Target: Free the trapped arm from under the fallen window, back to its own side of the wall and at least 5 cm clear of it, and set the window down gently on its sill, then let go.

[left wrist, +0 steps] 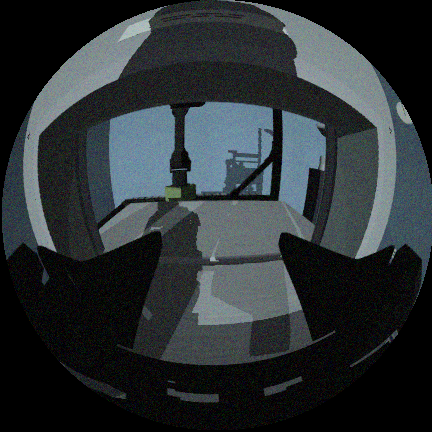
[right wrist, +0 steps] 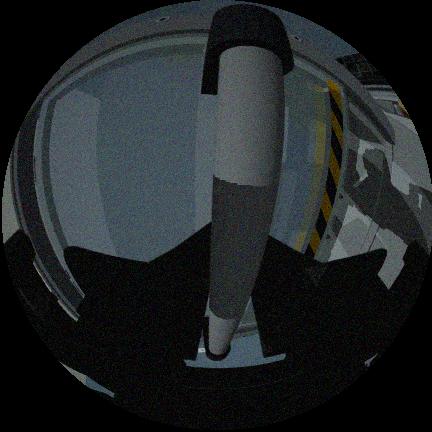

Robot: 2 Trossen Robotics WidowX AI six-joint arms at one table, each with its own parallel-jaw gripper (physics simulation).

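Places are measured from the left arm's base along level axes (x up, y left, z back), in centimetres.
Where they show: left gripper, fingertip midpoint: (left wrist: 221,239) (right wrist: 334,218); right arm's base at its link origin: (left wrist: 179,184).
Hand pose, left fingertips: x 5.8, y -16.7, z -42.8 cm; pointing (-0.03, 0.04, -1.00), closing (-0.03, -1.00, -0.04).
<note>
After its pixels a point has its place.
In the right wrist view, my right gripper (right wrist: 228,229) {x 28.0, y -12.2, z -50.8 cm} is shut on the window's thick grey bar handle (right wrist: 250,120), which runs upright through the middle of the view. The glass window (right wrist: 145,150) {x 32.9, y -7.5, z -49.6 cm} shows behind the handle. In the left wrist view, my left gripper (left wrist: 221,239) {x 5.8, y -16.8, z -42.8 cm} is open and has nothing between its fingers. It faces a rectangular opening in the pale wall (left wrist: 35,175) {x 12.4, y 1.0, z -40.3 cm}, whose dark edges surround the view ahead. I cannot tell the window's lower edge or its gap to the sill.
Through the opening, the other arm's slim dark part (left wrist: 179,135) {x 19.2, y -0.9, z -97.0 cm} stands above a green block (left wrist: 180,192) {x -4.2, y -1.5, z -93.8 cm}. A dark post (left wrist: 277,150) {x 14.4, y -43.2, z -102.8 cm} with a slanted brace stands right of it. A yellow-and-black strip (right wrist: 336,150) {x 18.9, y -5.9, z -49.5 cm} runs along the right side of the glass.
</note>
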